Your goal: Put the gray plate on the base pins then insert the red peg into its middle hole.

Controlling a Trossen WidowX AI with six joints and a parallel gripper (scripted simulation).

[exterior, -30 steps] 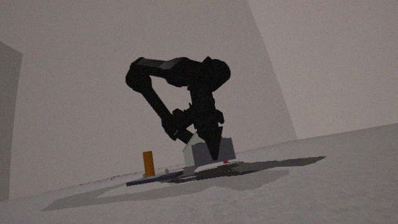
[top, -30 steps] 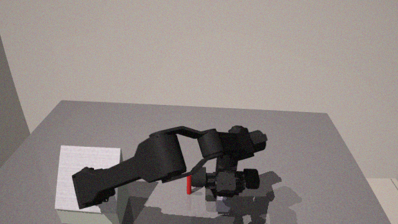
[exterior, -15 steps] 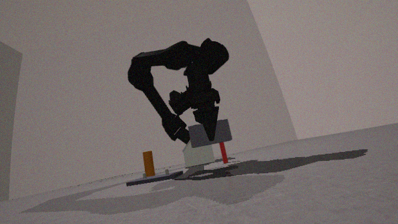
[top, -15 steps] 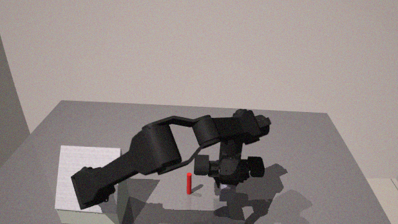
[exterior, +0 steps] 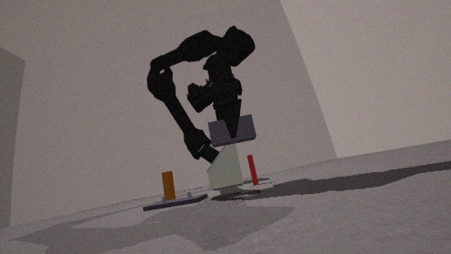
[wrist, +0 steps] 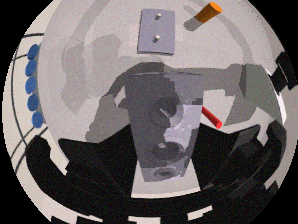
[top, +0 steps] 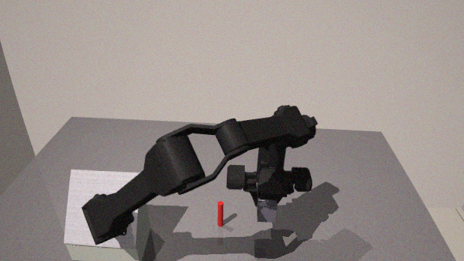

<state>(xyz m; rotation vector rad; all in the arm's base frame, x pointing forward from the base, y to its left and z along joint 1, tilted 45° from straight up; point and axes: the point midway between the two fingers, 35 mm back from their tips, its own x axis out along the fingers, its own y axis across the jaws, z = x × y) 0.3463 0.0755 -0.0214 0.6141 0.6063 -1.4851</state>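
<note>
My gripper tip is 150 mm to the left of the dark base, 100 mm above it and 10 mm past it. The rest, counted from my gripper tip: gray plate (30 mm above); red peg (110 mm behind, 70 mm below, 40 mm to the left); small orange block (200 mm to the right, 120 mm behind, 70 mm below).
</note>
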